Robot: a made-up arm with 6 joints.
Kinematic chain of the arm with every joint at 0, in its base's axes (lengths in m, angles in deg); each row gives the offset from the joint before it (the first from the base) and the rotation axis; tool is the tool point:
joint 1: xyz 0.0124 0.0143 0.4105 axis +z
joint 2: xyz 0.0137 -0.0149 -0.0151 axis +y
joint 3: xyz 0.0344 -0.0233 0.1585 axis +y
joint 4: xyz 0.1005 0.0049 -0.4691 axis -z
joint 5: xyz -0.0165 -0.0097 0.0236 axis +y
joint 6: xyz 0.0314 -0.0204 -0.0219 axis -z
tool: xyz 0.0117 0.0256 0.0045
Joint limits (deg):
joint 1: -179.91..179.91
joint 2: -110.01..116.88
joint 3: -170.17..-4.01
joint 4: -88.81..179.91
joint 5: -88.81..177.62
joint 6: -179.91..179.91
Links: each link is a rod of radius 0.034 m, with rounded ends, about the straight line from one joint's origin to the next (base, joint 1, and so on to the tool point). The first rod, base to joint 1, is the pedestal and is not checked.
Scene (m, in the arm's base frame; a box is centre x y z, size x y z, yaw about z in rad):
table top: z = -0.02
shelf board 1: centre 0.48 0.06 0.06 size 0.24 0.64 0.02 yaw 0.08
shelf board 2: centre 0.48 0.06 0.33 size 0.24 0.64 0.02 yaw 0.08
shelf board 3: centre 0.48 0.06 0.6 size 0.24 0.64 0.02 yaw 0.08
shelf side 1: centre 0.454 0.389 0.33 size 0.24 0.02 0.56 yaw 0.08
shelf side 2: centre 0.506 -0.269 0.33 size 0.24 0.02 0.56 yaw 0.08
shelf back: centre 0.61 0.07 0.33 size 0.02 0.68 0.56 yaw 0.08
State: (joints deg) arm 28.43 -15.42 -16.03 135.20 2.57 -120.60
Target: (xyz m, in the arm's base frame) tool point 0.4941 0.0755 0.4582
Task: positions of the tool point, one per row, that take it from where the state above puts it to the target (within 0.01 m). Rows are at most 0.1 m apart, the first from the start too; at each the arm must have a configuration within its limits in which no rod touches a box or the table.
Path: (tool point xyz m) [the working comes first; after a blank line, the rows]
Joints at the target: 7.24 -8.58 -58.14 139.59 4.51 -116.97
Straight joint move there: touches shelf board 2.

1: 0.2531 0.1870 0.1896
2: 0.2117 0.1968 0.1724
3: 0.1727 0.1972 0.1568
4: 0.1384 0.1895 0.1428
5: 0.1739 0.2290 0.1909
6: 0.2062 0.2569 0.2507
7: 0.2321 0.2719 0.3197
8: 0.2485 0.2733 0.3946
9: 0.2530 0.2616 0.4714
10: 0.2968 0.2382 0.4825
11: 0.3452 0.2106 0.4885
12: 0.3966 0.1757 0.4875
13: 0.4477 0.1311 0.4777
14: 0.4941 0.0755 0.4581

